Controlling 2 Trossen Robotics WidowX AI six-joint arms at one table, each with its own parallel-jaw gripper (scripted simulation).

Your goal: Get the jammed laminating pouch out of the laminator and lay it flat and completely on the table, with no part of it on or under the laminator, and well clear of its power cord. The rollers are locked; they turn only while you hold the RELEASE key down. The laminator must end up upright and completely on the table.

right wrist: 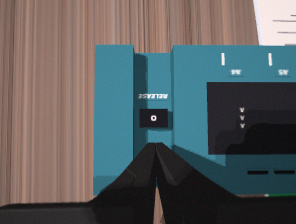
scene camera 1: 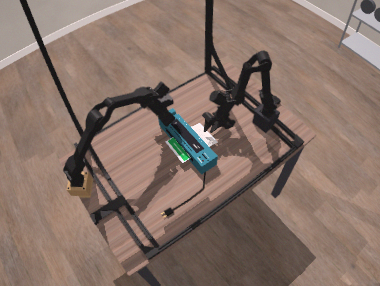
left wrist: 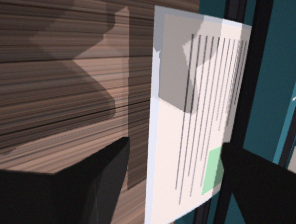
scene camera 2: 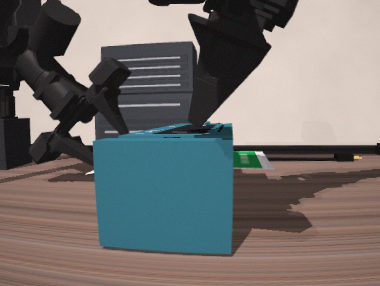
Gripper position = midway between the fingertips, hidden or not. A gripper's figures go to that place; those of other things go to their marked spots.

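My left gripper (scene camera 2: 116,155) is 0.44 m from the lens, and my right gripper (scene camera 2: 194,124) is 0.24 m from the lens.
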